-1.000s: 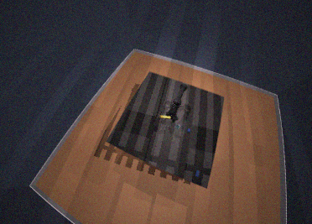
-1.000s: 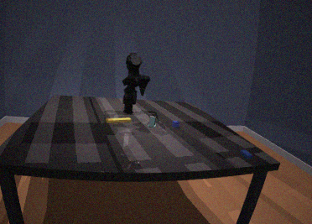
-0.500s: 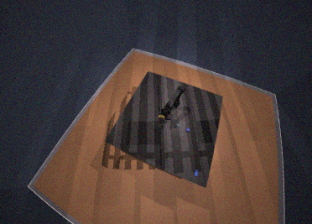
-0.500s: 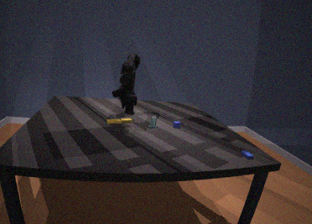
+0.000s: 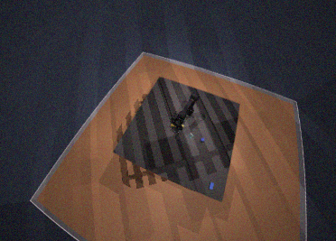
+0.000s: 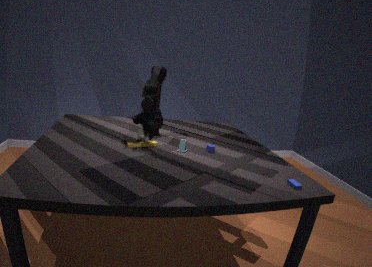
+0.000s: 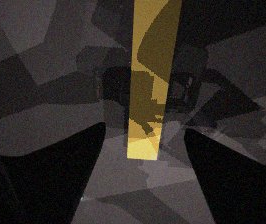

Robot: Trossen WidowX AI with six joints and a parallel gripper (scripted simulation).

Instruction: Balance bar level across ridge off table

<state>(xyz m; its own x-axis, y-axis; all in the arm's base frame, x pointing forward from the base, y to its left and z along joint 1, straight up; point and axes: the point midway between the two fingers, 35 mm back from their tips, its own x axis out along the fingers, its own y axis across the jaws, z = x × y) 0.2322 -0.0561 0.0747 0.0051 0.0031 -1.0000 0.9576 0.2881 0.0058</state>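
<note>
The yellow bar is 30 mm to the right of my gripper tip, 30 mm below it and 10 mm ahead of it. Also, from my gripper tip: blue cube 320 mm to the left, 60 mm ahead, 20 mm below.
</note>
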